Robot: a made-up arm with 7 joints. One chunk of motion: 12 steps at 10 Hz.
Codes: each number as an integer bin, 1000 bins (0 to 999) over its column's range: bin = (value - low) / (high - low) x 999, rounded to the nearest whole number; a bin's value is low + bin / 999 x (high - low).
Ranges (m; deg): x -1.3..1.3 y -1.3..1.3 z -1.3..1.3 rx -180..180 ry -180..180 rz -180..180
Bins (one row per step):
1: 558 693 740 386 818 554
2: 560 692 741 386 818 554
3: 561 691 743 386 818 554
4: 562 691 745 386 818 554
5: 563 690 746 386 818 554
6: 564 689 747 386 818 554
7: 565 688 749 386 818 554
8: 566 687 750 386 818 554
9: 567 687 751 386 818 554
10: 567 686 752 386 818 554
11: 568 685 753 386 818 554
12: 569 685 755 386 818 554
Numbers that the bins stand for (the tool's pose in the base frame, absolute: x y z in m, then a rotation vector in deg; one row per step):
1: 0.1523 0.5036 0.6259 -40.90 114.77 19.64
2: 0.1575 0.5010 0.6285 -40.90 114.77 19.64
3: 0.1601 0.4984 0.6337 -40.90 114.77 19.64
4: 0.1627 0.4984 0.6389 -40.90 114.77 19.64
5: 0.1653 0.4958 0.6415 -40.90 114.77 19.64
6: 0.1679 0.4932 0.6441 -40.90 114.77 19.64
7: 0.1705 0.4906 0.6493 -40.90 114.77 19.64
8: 0.1731 0.4880 0.6520 -40.90 114.77 19.64
9: 0.1757 0.4880 0.6546 -40.90 114.77 19.64
10: 0.1757 0.4854 0.6572 -40.90 114.77 19.64
11: 0.1783 0.4828 0.6598 -40.90 114.77 19.64
12: 0.1809 0.4828 0.6650 -40.90 114.77 19.64

